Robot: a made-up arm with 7 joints.
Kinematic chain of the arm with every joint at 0, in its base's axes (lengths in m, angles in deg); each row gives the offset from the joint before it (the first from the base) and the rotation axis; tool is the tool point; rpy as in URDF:
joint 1: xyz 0 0 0.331 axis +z
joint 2: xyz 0 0 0 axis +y
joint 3: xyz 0 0 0.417 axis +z
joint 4: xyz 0.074 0 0 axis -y
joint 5: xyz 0.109 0 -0.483 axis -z
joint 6: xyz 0 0 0 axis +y
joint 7: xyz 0.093 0 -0.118 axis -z
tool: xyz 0 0 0 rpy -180 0 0
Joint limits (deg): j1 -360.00..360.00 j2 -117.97..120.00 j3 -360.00..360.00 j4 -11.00..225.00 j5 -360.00..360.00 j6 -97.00..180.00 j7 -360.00..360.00
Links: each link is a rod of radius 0.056 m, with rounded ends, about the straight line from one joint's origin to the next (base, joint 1, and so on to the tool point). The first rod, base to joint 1, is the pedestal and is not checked.
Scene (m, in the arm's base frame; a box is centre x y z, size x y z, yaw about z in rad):
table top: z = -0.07
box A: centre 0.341 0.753 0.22 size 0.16 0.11 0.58 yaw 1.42
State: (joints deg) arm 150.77 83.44 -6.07 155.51 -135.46 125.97 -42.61
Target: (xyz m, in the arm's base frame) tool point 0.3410 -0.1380 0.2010
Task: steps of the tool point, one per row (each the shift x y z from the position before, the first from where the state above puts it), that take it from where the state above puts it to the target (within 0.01 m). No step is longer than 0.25 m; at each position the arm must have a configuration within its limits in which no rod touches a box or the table.
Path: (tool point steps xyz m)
1: 0.0345 0.0522 -0.0935
2: 0.0853 0.0699 -0.0581
3: 0.1240 0.0690 -0.0057
4: 0.1456 0.0460 0.0509
5: 0.1481 0.0026 0.0978
6: 0.2258 -0.0433 -0.0808
7: 0.1909 -0.1160 -0.0272
8: 0.1250 -0.1605 0.0192
9: 0.0446 -0.1713 0.0497
10: 0.0500 -0.1063 -0.0329
11: 0.0188 -0.1163 -0.0341
12: -0.0180 -0.1188 -0.0318
13: -0.0571 -0.1094 -0.0241

